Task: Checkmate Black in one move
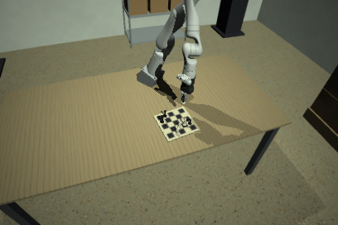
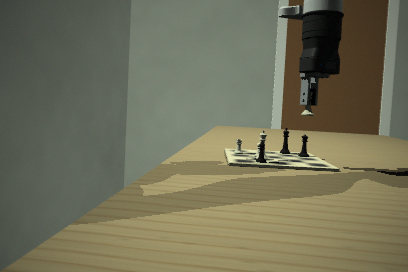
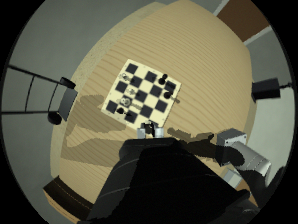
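The white pawn lies 140 mm ahead of my hand, 120 mm below it and 90 mm to the right of it. Also, from my hand: chessboard 140 mm below, 60 mm to the right, 60 mm ahead; then black piece 120 mm below, 90 mm ahead, 20 mm to the left.
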